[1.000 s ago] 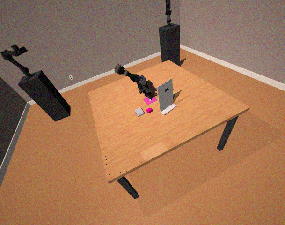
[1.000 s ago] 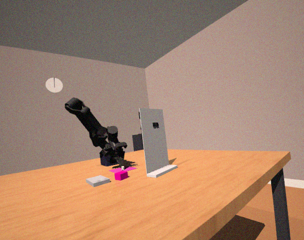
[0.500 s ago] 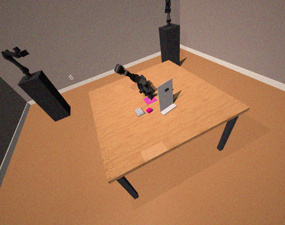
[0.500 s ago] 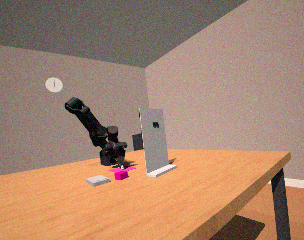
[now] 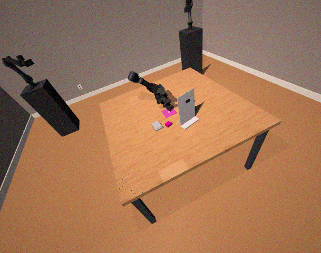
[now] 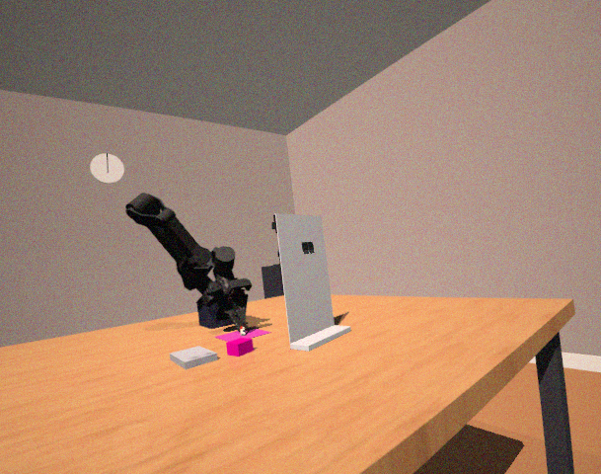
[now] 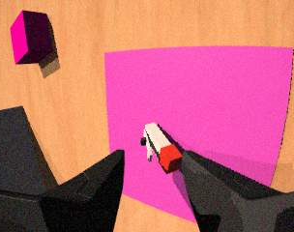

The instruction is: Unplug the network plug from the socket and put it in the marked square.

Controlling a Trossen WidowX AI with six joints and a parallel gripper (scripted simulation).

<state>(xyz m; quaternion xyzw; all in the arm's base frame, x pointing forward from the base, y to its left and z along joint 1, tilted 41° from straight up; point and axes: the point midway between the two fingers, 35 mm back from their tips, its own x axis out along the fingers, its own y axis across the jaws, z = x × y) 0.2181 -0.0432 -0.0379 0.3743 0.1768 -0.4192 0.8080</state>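
My gripper tip is 10 mm above the network plug. The rest, counted from my gripper tip: magenta marked square: 20 mm below; magenta block: 160 mm ahead, 80 mm to the right, 10 mm below; grey upright panel: 220 mm ahead, 90 mm to the left, 110 mm above.
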